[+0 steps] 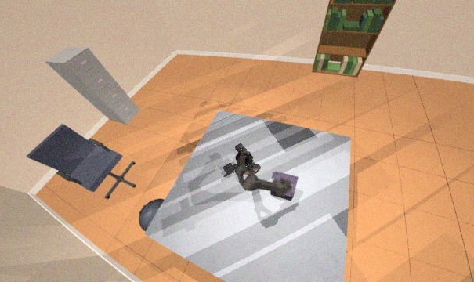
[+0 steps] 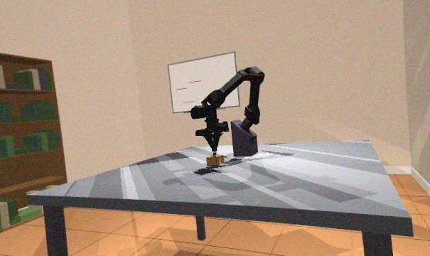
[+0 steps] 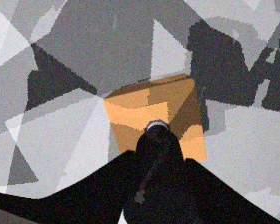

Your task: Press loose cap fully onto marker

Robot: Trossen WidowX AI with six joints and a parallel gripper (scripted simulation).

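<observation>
My gripper tip is now 1 cm below the dark cap. Also, from my gripper tip: holder block: 6 cm below.
</observation>
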